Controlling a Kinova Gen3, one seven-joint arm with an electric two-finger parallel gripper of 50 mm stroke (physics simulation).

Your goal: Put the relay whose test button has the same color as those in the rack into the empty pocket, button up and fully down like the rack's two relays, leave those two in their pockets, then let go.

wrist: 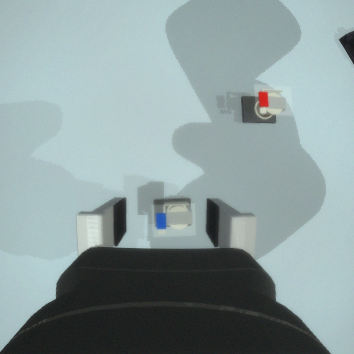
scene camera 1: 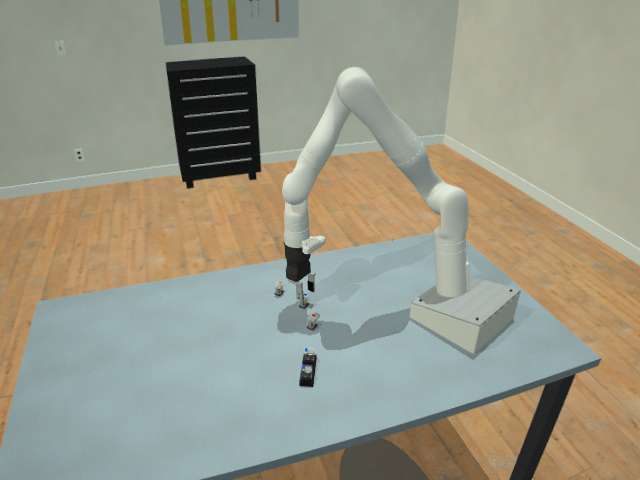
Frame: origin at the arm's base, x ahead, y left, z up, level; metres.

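Seen in the pictures: gripper, fingertip midpoint: [wrist: 165,214] [scene camera 1: 305,295]; arm's base at its link origin: [scene camera 1: 451,289].
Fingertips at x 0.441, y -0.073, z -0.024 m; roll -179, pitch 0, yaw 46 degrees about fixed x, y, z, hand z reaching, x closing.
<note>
Pixels of each thing's middle, then the offset from my fingertips to it. "pt": a spot on its surface instead. Level surfaces: height alone.
- blue-button relay at the middle of its body: [wrist: 172,214] [scene camera 1: 303,301] 0.023 m down, 0.006 m ahead, 0.001 m left
- black rack at the middle of its body: [scene camera 1: 308,368] 0.034 m down, 0.027 m ahead, 0.278 m left
- far end at a spot on its surface: [scene camera 1: 309,354] pt 0.004 m down, 0.021 m ahead, 0.257 m left
- red-button relay at the middle of its body: [wrist: 264,105] [scene camera 1: 312,322] 0.023 m down, 0.006 m back, 0.105 m left
- orange-button relay at the middle of its body: [scene camera 1: 279,289] 0.023 m down, 0.077 m ahead, 0.076 m right
- blue-grey table at its surface level: 0.046 m down
My gripper [scene camera 1: 305,295] [wrist: 165,214] is open, pointing down, with nothing gripped. The blue-button relay [scene camera 1: 303,301] [wrist: 178,217] stands upright on the table and shows between the two fingers in the wrist view, with a gap on each side; how far down the fingers reach beside it is hard to tell. The black rack [scene camera 1: 307,383] [wrist: 348,45] lies nearer the scene camera. It holds two relays with blue buttons, one at the far end [scene camera 1: 309,354] and one toward the near end [scene camera 1: 307,371]. A dark pocket between them looks empty.
A red-button relay [scene camera 1: 312,321] [wrist: 274,103] stands upright between the blue-button relay and the rack. An orange-button relay [scene camera 1: 279,289] stands behind and left of the gripper in the scene view. The arm's base [scene camera 1: 465,320] is at the right on the blue-grey table [scene camera 1: 155,387].
</note>
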